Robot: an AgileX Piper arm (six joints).
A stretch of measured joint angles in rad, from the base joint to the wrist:
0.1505, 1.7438, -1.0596, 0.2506, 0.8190, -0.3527
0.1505, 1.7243, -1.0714, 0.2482, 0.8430, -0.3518
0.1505, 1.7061, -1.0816, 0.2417, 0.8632, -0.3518
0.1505, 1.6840, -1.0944, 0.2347, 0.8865, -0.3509
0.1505, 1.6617, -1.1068, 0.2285, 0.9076, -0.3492
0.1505, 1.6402, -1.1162, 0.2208, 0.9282, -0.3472
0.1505, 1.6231, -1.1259, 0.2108, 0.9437, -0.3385
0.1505, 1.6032, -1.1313, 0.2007, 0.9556, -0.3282
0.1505, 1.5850, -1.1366, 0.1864, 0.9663, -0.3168
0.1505, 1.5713, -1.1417, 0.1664, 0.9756, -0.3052
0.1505, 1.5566, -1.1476, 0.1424, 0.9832, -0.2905
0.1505, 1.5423, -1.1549, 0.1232, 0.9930, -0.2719
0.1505, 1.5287, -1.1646, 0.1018, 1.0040, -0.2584
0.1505, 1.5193, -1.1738, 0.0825, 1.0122, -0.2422
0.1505, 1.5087, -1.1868, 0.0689, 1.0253, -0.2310
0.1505, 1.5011, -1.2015, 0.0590, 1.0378, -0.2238
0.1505, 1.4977, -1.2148, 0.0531, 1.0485, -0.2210
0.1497, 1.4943, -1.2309, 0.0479, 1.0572, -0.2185
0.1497, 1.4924, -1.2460, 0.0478, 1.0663, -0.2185
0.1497, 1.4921, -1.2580, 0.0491, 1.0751, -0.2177
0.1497, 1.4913, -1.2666, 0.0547, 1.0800, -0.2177
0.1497, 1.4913, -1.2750, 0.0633, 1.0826, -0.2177
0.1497, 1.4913, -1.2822, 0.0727, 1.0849, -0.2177
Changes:
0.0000, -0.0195, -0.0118, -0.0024, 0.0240, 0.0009
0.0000, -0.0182, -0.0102, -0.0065, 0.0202, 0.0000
0.0000, -0.0221, -0.0128, -0.0070, 0.0233, 0.0009
0.0000, -0.0223, -0.0124, -0.0062, 0.0211, 0.0017
0.0000, -0.0215, -0.0094, -0.0077, 0.0206, 0.0020
0.0000, -0.0171, -0.0097, -0.0100, 0.0155, 0.0087
0.0000, -0.0199, -0.0054, -0.0101, 0.0119, 0.0103
0.0000, -0.0182, -0.0053, -0.0143, 0.0107, 0.0114
0.0000, -0.0137, -0.0051, -0.0200, 0.0093, 0.0116
0.0000, -0.0147, -0.0059, -0.0240, 0.0076, 0.0147
0.0000, -0.0143, -0.0073, -0.0192, 0.0098, 0.0186
0.0000, -0.0136, -0.0097, -0.0214, 0.0110, 0.0135
0.0000, -0.0094, -0.0092, -0.0193, 0.0082, 0.0162
0.0000, -0.0106, -0.0130, -0.0136, 0.0131, 0.0112
0.0000, -0.0076, -0.0147, -0.0099, 0.0125, 0.0072
0.0000, -0.0034, -0.0133, -0.0059, 0.0107, 0.0028
-0.0008, -0.0034, -0.0161, -0.0052, 0.0087, 0.0025
0.0000, -0.0019, -0.0151, -0.0001, 0.0091, 0.0000
0.0000, -0.0003, -0.0120, 0.0013, 0.0088, 0.0008
0.0000, -0.0008, -0.0086, 0.0056, 0.0049, 0.0000
0.0000, 0.0000, -0.0084, 0.0086, 0.0026, 0.0000
0.0000, 0.0000, -0.0072, 0.0094, 0.0023, 0.0000

